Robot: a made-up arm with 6 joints. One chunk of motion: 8 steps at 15 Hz.
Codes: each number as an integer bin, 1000 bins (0 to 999) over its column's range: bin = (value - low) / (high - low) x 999, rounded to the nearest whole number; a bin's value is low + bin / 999 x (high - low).
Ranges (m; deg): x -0.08..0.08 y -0.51..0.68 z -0.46..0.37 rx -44..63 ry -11..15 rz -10..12
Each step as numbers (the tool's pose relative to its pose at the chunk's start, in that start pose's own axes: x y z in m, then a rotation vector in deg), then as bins.
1 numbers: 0.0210 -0.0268 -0.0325 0.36 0.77 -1.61
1 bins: 631 406 515 414 452 381
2 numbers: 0.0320 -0.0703 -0.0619 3.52 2.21 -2.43
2 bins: 699 369 479 444 508 344
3 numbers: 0.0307 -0.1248 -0.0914 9.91 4.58 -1.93
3 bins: 691 323 444 503 599 366
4 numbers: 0.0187 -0.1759 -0.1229 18.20 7.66 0.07
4 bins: 616 280 406 581 717 457
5 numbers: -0.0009 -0.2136 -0.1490 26.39 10.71 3.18
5 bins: 494 249 374 657 834 598
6 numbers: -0.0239 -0.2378 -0.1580 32.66 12.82 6.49
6 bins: 350 229 363 716 915 749
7 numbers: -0.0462 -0.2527 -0.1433 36.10 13.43 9.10
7 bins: 211 216 381 748 939 867
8 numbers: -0.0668 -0.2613 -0.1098 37.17 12.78 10.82
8 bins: 82 209 422 758 914 945
